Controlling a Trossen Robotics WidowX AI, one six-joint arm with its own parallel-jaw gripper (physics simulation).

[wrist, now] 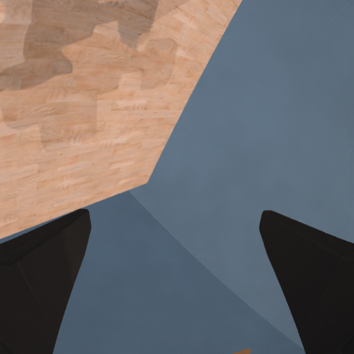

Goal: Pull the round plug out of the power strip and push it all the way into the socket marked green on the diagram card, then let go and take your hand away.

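My gripper (176,220) is open and empty, with its two black fingers wide apart at the lower left and lower right of the wrist view. Between and beyond the fingertips is a plain blue surface. The round plug, the power strip, the sockets and the diagram card do not show in this view.
A light wooden surface (115,150) with darker shadow patches fills the upper left, its corner ending above the fingertips. The blue surface (270,100) has a darker shaded part at lower centre. A small brown piece (243,351) shows at the bottom edge, mostly cut off.
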